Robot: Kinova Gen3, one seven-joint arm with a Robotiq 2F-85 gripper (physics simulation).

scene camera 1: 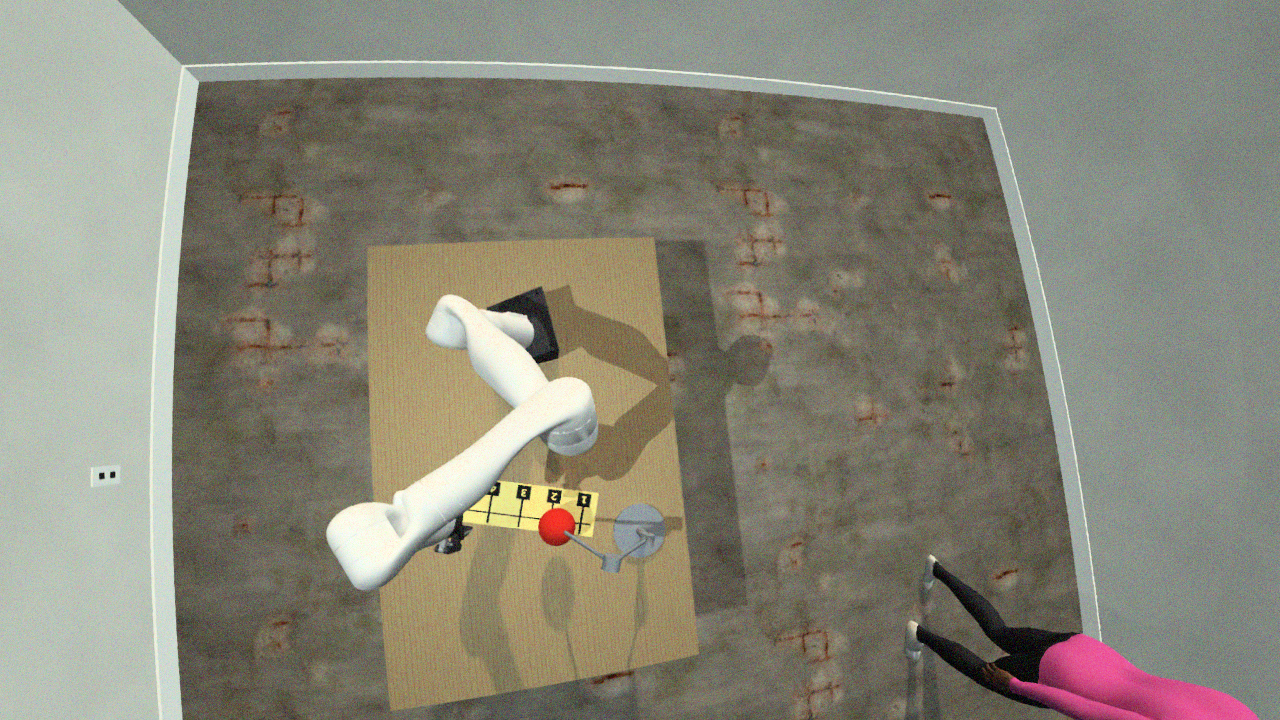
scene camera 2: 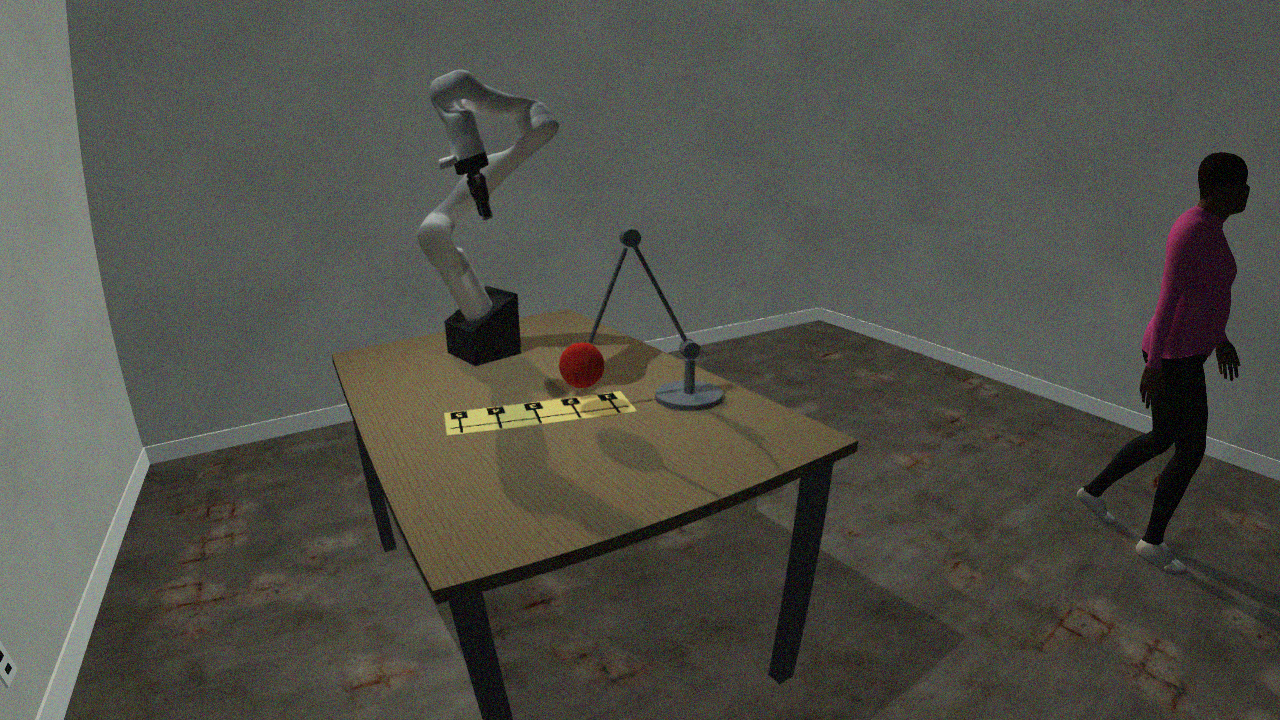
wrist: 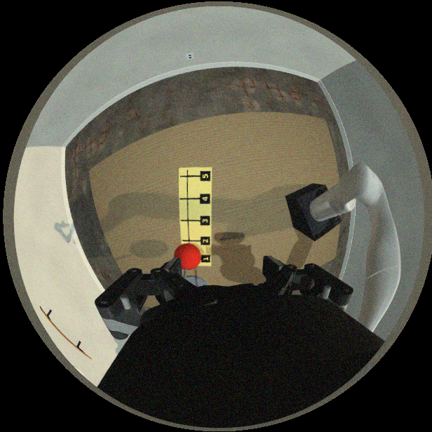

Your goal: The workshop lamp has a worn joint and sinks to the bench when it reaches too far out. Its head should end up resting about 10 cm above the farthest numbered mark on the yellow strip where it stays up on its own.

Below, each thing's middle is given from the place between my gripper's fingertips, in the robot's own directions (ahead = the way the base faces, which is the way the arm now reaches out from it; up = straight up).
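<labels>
My gripper: 45 cm above, 5 cm to the right of, 10 cm short of the yellow strip [scene camera 1: 508,504]. Round grey lamp base [scene camera 1: 634,519]: far below my hand, far to the left of it, a fair way ahead of it. By their middles, nearest to my gripper of the things named here: the yellow strip.
</labels>
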